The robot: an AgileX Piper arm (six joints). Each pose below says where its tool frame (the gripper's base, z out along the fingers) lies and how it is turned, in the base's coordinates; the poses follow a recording.
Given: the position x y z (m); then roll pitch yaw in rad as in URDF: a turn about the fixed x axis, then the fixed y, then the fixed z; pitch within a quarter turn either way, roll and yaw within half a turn.
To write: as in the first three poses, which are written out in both.
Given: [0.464 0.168 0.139 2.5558 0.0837 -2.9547]
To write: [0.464 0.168 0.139 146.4 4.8 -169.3]
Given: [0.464 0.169 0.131 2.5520 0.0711 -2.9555]
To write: [0.464 0.169 0.131 146.2 4.1 -169.3]
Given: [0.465 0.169 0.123 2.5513 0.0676 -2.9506]
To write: [0.465 0.169 0.123 146.2 3.9 -169.1]
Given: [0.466 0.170 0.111 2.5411 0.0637 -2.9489]
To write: [0.466 0.170 0.111 145.6 3.6 -169.0]
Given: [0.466 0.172 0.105 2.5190 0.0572 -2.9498]
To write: [0.466 0.172 0.105 144.3 3.3 -169.0]
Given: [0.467 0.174 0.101 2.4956 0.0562 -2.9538]
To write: [0.467 0.174 0.101 143.0 3.2 -169.2]
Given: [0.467 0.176 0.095 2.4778 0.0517 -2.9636]
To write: [0.467 0.176 0.095 142.0 3.0 -169.8]
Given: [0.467 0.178 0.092 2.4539 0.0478 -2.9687]
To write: [0.467 0.178 0.092 140.6 2.7 -170.1]
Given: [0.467 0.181 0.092 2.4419 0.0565 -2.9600]
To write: [0.467 0.181 0.092 139.9 3.2 -169.6]
